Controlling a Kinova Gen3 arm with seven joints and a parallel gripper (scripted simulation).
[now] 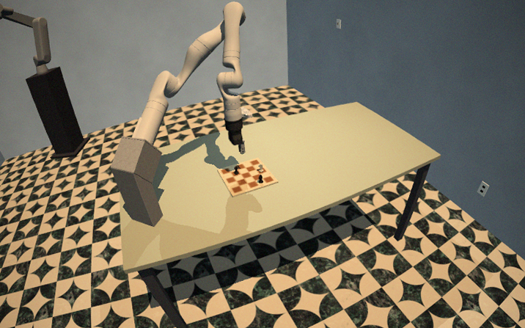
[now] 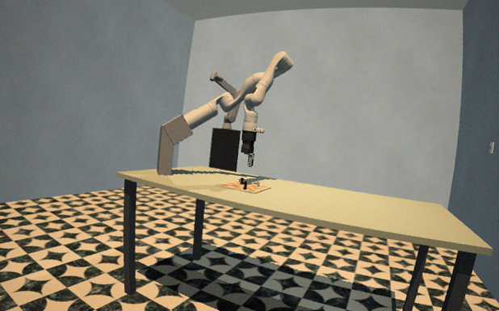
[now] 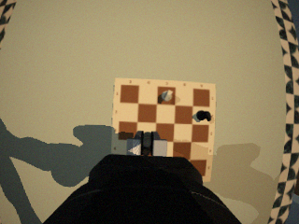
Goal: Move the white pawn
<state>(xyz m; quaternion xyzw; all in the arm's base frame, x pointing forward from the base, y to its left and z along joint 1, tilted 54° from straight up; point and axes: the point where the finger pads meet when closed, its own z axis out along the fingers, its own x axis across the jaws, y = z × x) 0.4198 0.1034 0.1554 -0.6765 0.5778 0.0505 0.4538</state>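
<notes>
Now: the chessboard 10 mm ahead of my hand, 40 mm to the right of it and 130 mm below it. Round my hand: pale grey piece 80 mm ahead, 10 mm to the right, 110 mm below; then white pawn 10 mm below.
</notes>
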